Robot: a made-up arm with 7 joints. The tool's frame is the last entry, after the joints. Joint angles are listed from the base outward. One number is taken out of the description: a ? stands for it. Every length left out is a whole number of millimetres.
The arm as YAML. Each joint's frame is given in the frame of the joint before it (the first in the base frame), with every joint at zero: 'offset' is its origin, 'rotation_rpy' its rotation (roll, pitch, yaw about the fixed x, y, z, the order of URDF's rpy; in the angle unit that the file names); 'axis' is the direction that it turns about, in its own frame. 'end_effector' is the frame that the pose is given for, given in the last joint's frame.
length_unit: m
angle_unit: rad
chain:
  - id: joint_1
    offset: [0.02, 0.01, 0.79]
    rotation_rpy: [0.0, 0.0, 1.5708]
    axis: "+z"
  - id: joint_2
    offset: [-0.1, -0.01, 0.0]
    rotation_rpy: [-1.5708, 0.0, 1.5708]
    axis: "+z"
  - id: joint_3
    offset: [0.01, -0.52, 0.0]
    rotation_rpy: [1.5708, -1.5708, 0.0]
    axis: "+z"
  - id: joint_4
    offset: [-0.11, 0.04, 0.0]
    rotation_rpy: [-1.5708, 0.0, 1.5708]
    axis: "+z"
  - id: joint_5
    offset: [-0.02, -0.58, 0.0]
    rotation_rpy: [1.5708, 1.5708, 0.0]
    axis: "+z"
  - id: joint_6
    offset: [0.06, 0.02, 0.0]
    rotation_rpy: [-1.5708, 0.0, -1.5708]
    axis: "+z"
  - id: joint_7
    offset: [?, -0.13, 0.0]
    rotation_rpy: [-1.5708, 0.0, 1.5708]
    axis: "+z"
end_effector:
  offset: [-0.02, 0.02, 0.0]
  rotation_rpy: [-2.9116, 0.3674, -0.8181]
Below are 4 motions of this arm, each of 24 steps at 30 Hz.
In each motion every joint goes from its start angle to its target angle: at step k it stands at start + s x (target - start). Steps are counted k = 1, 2, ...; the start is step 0. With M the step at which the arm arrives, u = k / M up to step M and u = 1 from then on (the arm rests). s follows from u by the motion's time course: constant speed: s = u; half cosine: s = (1 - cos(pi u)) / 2; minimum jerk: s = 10 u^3 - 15 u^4 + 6 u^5.
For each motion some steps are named. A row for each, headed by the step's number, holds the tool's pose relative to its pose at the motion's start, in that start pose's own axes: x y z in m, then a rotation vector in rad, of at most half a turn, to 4 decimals.
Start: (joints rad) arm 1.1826 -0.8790 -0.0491 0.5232 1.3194 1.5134 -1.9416
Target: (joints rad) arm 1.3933 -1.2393 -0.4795 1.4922 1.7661 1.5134 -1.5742
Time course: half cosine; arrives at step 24
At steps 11, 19, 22, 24:
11: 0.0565 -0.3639 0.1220 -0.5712 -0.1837 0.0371
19: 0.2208 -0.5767 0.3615 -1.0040 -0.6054 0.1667
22: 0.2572 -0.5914 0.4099 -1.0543 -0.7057 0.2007
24: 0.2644 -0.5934 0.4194 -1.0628 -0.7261 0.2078

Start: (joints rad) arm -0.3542 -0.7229 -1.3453 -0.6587 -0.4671 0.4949 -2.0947
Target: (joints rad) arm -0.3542 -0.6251 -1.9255 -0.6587 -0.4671 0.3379 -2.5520
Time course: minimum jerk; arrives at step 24
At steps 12, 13, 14, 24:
12: -0.0192 0.0698 0.0004 -0.0061 0.1025 0.4756
13: -0.0248 0.0800 -0.0006 -0.0094 0.1228 0.5483
14: -0.0310 0.0896 -0.0018 -0.0132 0.1437 0.6186
24: -0.0676 0.1296 -0.0106 -0.0379 0.2544 0.9348

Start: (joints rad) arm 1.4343 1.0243 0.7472 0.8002 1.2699 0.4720 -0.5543
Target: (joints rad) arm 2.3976 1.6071 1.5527 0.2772 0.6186 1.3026 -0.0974
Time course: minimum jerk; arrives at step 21
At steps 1, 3, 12, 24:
1: -0.0012 -0.0005 0.0009 0.0006 0.0013 0.0004
3: -0.0269 -0.0112 0.0218 0.0136 0.0313 0.0090
12: -0.2283 -0.4184 0.8789 0.3766 1.0597 0.0395
24: 0.1394 -0.7135 1.2873 0.4510 1.8198 -0.0775

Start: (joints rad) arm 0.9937 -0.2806 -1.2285 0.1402 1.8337 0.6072 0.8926
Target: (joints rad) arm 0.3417 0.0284 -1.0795 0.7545 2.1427 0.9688 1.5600
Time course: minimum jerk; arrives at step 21
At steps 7, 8, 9, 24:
7: -0.0074 0.0946 0.1361 -0.0302 0.1584 -0.2579
8: -0.0034 0.1217 0.1868 -0.0494 0.2211 -0.3428
9: 0.0046 0.1474 0.2430 -0.0759 0.2931 -0.4314
24: 0.1689 0.2066 0.6268 -0.4680 0.8923 -0.9018

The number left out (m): 0.03
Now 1 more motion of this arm.
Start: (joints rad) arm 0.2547 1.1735 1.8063 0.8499 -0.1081 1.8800 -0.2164
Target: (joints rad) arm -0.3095 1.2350 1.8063 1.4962 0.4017 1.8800 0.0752
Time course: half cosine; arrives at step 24
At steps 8, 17, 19, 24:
8: 0.1210 -0.1785 -0.0136 -0.2537 -0.2301 -0.0243
17: 0.4407 -0.4710 0.1196 -0.6510 -0.8896 -0.0478
19: 0.4933 -0.5006 0.1606 -0.6906 -1.0147 -0.0445
24: 0.5497 -0.5265 0.2114 -0.7246 -1.1584 -0.0372

